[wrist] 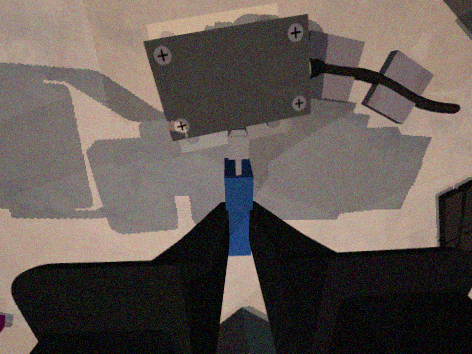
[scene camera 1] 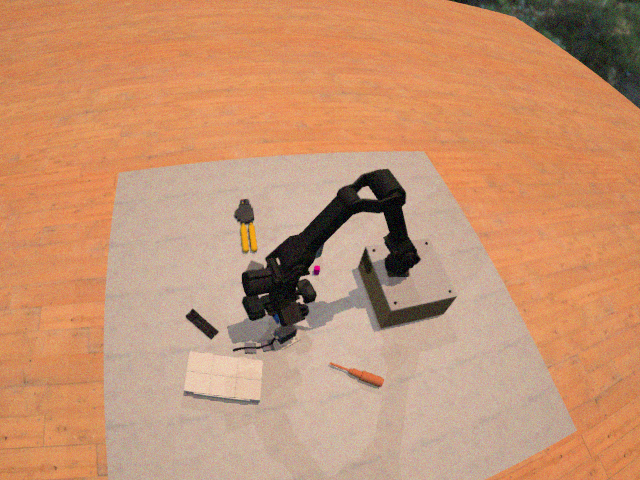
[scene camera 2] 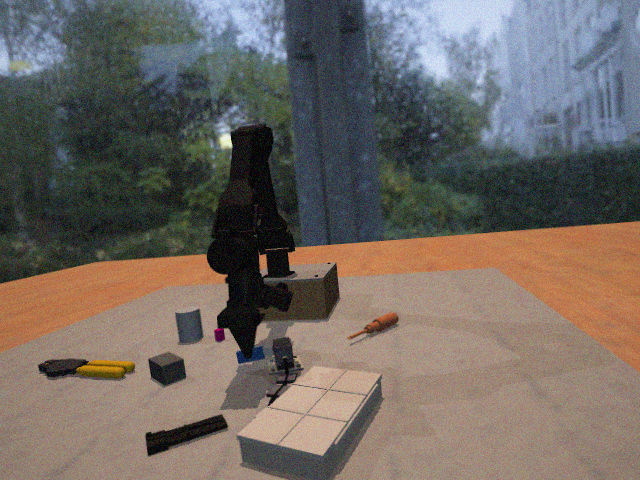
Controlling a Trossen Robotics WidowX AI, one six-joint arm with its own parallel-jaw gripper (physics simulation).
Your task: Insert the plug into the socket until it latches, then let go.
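Frame: origin at the arm's base, x ahead, y left, z up, level; metres.
Seen in the pictures: gripper, fingertip midpoint: (wrist: pixel 237 209) (scene camera 1: pixel 274 314) (scene camera 2: pixel 249 357); arm's base at its link origin: (scene camera 1: pixel 396 267) (scene camera 2: pixel 279 275).
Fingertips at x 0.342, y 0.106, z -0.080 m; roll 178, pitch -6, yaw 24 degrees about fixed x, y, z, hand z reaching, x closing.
Offsets run from my fingertips to a thing's middle. "pt": to the spot under its first point.
The plug @(dx -0.006, dy +0.012, dz +0.005 m) (scene camera 1: pixel 276 318) (scene camera 2: pixel 258 353) (wrist: pixel 239 192) has a blue body and a pale, clear tip. My gripper (scene camera 2: pixel 248 354) (wrist: pixel 237 209) is shut on its blue body, with one black finger on each side. The socket @(dx -0.024, dy +0.057, dz -0.002 m) (scene camera 1: pixel 285 336) (scene camera 2: pixel 282 351) (wrist: pixel 230 75) is a dark grey box with a screw at each corner, on a pale base plate. In the wrist view the box sits slightly turned relative to the plug. The plug's tip points at the box's near side and reaches its lower edge, right of the lower left screw. The socket's opening is hidden, so any insertion cannot be told.
A black cable @(pt dx +0.054, dy +0.091, dz -0.018 m) (wrist: pixel 385 82) leaves the socket over small grey blocks @(pt dx +0.064, dy +0.093, dz -0.018 m) (wrist: pixel 400 87). A white tiled box @(dx +0.135, dy +0.186, dz -0.007 m) (scene camera 1: pixel 223 377) (scene camera 2: pixel 315 408), a black bar @(dx +0.200, dy +0.027, dz -0.016 m) (scene camera 1: pixel 201 323) (scene camera 2: pixel 186 434), an orange screwdriver @(dx -0.206, dy +0.174, dz -0.011 m) (scene camera 1: pixel 364 376) (scene camera 2: pixel 381 323), yellow-handled pliers @(pt dx +0.073, dy -0.284, dz -0.009 m) (scene camera 1: pixel 248 235) (scene camera 2: pixel 103 368), a dark cube @(dx +0.058, dy -0.138, dz -0.007 m) (scene camera 2: pixel 166 368) and a grey cylinder @(dx -0.126, dy -0.240, dz +0.011 m) (scene camera 2: pixel 189 325) stand around.
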